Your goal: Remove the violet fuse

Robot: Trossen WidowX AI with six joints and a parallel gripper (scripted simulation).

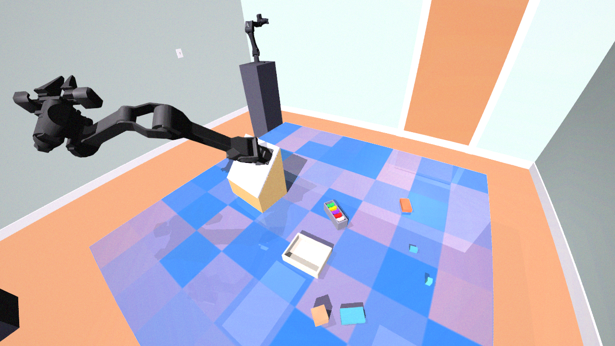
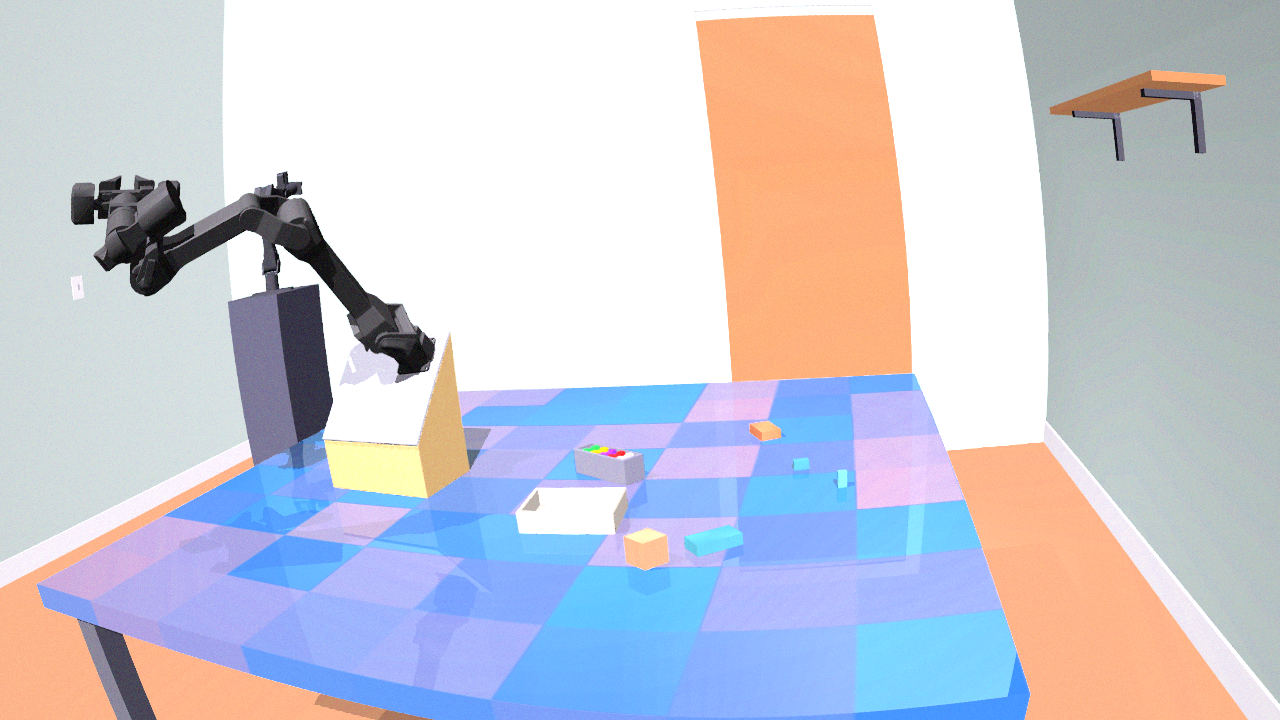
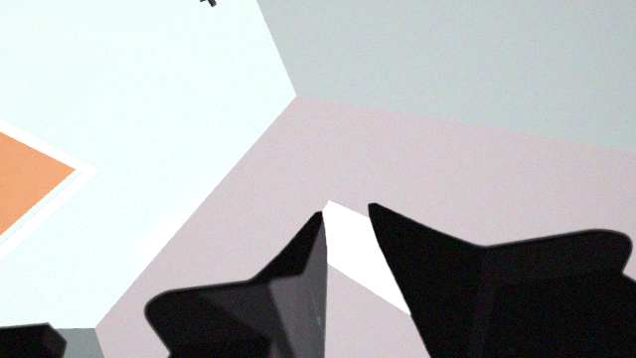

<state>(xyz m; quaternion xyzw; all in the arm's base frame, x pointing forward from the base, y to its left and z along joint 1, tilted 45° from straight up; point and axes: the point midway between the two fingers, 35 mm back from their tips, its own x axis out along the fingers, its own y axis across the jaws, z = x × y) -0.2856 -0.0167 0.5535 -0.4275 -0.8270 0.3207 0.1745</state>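
My gripper tip is now 630 mm short of the violet fuse, 560 mm above it and 410 mm to the right of it. From my gripper tip the other things lie so: cyan block 840 mm ahead, 580 mm below, 140 mm to the left; cube 770 mm ahead, 570 mm below, 90 mm to the left; white tray 640 mm ahead, 580 mm below, 220 mm to the left.
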